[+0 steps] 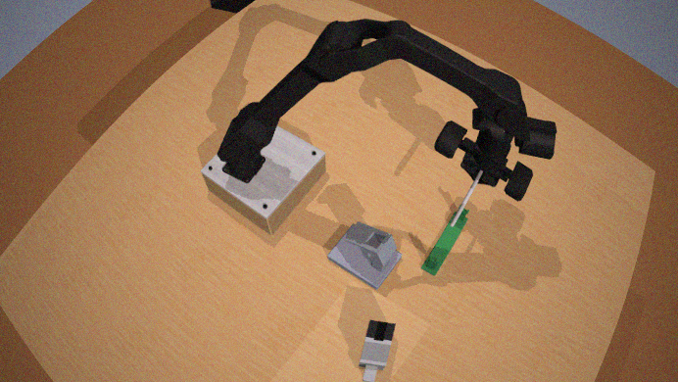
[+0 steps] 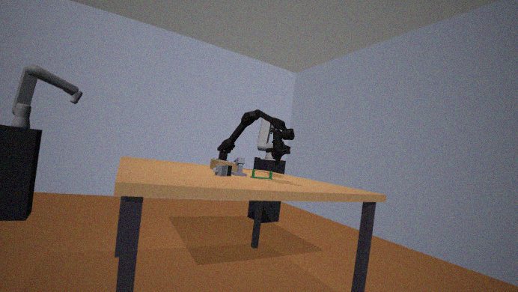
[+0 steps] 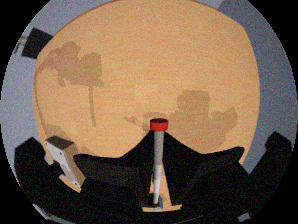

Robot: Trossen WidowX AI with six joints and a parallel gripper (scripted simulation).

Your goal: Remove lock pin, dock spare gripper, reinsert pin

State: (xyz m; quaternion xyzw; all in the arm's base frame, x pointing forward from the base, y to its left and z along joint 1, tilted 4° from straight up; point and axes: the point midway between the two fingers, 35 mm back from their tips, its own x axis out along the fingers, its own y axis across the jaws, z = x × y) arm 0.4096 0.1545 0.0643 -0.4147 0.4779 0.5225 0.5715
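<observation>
Right now the green bracket is 10 cm to the right of my gripper tip, 7 cm below it and 1 cm behind it. Round my gripper tip: spare gripper 36 cm to the right, 6 cm below, 3 cm behind; then grey mount 20 cm to the right, 13 cm behind, 4 cm below.
</observation>
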